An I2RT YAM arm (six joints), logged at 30 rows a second.
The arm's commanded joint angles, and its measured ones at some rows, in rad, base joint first. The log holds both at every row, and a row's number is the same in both.
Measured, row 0:
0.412, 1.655, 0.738, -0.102, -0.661, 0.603
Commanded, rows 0 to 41:
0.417, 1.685, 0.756, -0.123, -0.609, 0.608
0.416, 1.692, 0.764, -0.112, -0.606, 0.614
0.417, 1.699, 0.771, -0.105, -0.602, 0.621
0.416, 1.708, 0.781, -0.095, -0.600, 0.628
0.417, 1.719, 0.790, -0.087, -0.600, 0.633
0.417, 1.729, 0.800, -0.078, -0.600, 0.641
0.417, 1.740, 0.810, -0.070, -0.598, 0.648
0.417, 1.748, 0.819, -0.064, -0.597, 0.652
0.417, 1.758, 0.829, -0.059, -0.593, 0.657
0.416, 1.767, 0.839, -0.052, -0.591, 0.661
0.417, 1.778, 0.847, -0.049, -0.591, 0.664
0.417, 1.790, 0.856, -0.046, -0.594, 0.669
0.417, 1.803, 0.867, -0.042, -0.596, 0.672
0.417, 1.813, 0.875, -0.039, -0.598, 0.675
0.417, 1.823, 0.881, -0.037, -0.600, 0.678
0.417, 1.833, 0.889, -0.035, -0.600, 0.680
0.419, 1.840, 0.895, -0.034, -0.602, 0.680
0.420, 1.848, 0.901, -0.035, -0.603, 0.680
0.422, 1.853, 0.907, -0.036, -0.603, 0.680
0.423, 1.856, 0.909, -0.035, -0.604, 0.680
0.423, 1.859, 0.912, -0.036, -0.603, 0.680
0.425, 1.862, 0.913, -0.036, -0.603, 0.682
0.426, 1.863, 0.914, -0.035, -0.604, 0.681
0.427, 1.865, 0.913, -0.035, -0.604, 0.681
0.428, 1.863, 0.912, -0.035, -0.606, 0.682
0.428, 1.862, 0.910, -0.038, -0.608, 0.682
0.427, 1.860, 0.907, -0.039, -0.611, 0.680
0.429, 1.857, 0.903, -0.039, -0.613, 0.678
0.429, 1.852, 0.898, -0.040, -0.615, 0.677
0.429, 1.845, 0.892, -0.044, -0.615, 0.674
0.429, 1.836, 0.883, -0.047, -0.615, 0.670
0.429, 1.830, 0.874, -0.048, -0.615, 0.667
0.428, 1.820, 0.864, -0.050, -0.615, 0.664
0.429, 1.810, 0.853, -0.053, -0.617, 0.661
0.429, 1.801, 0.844, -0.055, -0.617, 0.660
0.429, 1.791, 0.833, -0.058, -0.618, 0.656
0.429, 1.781, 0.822, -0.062, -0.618, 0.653
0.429, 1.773, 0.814, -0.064, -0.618, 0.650
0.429, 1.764, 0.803, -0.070, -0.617, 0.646
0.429, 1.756, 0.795, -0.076, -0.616, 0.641
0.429, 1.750, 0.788, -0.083, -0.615, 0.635
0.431, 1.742, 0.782, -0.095, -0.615, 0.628
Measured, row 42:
0.421, 1.756, 0.818, 0.010, -0.646, 0.655
